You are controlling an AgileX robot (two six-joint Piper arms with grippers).
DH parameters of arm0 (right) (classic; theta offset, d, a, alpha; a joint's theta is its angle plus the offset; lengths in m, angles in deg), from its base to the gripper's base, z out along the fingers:
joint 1: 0 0.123 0 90
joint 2: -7.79 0 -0.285 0
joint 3: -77.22 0 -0.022 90
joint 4: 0 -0.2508 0 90
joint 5: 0 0 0.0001 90
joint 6: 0 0.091 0 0
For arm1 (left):
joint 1: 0 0.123 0 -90
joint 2: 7.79 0 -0.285 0
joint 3: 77.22 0 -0.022 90
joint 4: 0 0.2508 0 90
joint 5: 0 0 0.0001 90
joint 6: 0 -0.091 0 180
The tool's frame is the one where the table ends.
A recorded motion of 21 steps. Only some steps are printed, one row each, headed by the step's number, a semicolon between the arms.
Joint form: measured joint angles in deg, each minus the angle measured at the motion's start. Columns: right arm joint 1, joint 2, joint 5, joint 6, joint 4, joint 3; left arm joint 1, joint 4, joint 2, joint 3, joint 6, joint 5.
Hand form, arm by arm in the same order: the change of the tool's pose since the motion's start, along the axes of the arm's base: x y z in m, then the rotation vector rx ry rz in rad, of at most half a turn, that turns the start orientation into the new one. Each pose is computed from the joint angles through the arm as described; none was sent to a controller.
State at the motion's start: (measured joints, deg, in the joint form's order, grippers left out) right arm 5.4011 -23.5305 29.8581 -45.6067 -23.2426 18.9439; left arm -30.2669 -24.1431 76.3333 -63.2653 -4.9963 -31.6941
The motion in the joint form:
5: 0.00 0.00 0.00 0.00 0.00 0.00; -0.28 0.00 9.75 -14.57 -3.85 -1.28
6: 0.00 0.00 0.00 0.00 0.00 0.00; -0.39 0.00 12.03 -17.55 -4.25 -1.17
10: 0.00 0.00 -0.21 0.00 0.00 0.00; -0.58 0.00 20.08 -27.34 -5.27 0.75
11: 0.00 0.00 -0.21 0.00 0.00 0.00; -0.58 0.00 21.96 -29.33 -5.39 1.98
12: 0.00 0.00 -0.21 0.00 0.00 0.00; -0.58 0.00 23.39 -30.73 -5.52 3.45
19: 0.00 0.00 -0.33 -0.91 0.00 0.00; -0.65 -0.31 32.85 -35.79 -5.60 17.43
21: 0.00 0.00 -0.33 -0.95 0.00 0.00; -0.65 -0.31 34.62 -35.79 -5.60 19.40
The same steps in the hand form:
5: 0.0000 0.0000 0.0000 0.0000 0.0000 0.0000; 0.0434 -0.0281 0.0266 0.0055 -0.0941 -0.0522
6: 0.0000 0.0000 0.0000 0.0000 0.0000 0.0000; 0.0533 -0.0347 0.0297 0.0027 -0.1105 -0.0569
10: 0.0002 -0.0001 0.0003 0.0003 -0.0034 -0.0014; 0.0893 -0.0563 0.0349 -0.0154 -0.1745 -0.0544
11: 0.0002 -0.0001 0.0003 0.0003 -0.0034 -0.0014; 0.0983 -0.0609 0.0346 -0.0238 -0.1947 -0.0460
12: 0.0002 -0.0001 0.0003 0.0003 -0.0034 -0.0014; 0.1056 -0.0642 0.0343 -0.0325 -0.2161 -0.0358
19: 0.0003 -0.0002 0.0004 -0.0130 -0.0097 0.0049; 0.1529 -0.0835 0.0092 -0.0934 -0.3444 0.0687
21: 0.0003 -0.0002 0.0004 -0.0136 -0.0099 0.0052; 0.1603 -0.0864 -0.0026 -0.0899 -0.3463 0.0824

